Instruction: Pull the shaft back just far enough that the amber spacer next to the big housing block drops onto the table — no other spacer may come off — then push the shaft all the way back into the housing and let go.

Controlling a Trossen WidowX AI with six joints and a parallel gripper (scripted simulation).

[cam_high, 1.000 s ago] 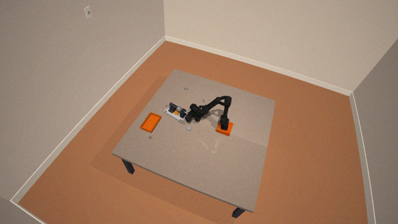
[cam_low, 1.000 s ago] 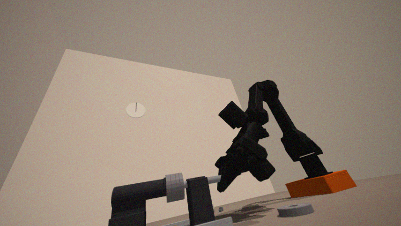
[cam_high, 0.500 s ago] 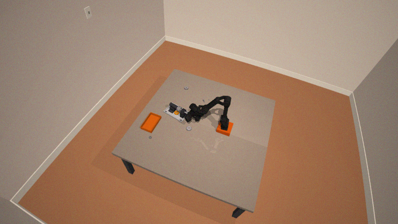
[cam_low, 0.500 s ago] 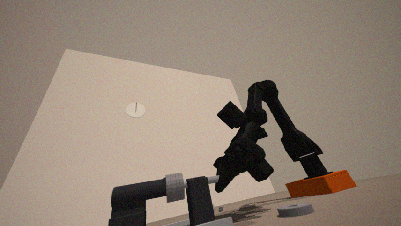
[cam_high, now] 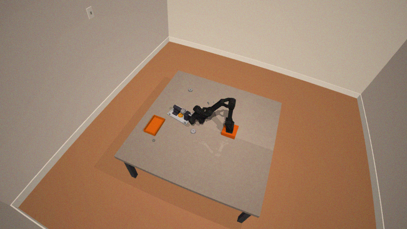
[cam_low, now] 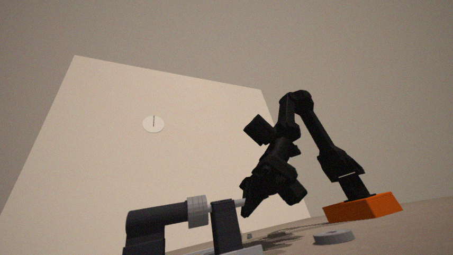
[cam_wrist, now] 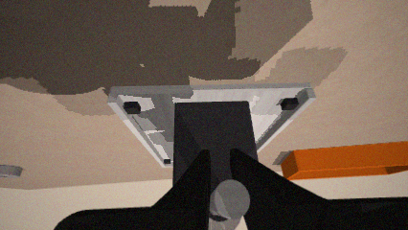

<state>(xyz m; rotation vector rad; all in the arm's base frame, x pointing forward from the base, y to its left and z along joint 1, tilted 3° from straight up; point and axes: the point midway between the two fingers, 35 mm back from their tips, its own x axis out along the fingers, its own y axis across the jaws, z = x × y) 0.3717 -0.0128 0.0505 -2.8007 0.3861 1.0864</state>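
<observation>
Right now the grey shaft is 40 mm ahead of my gripper tip, 10 mm to the right of it and 20 mm above it. Also, from my gripper tip: amber spacer (110 mm ahead, 20 mm to the right, 40 mm below); orange tray (300 mm ahead, 180 mm to the left, 50 mm below); grey ring (70 mm behind, 120 mm to the left, 50 mm below).
</observation>
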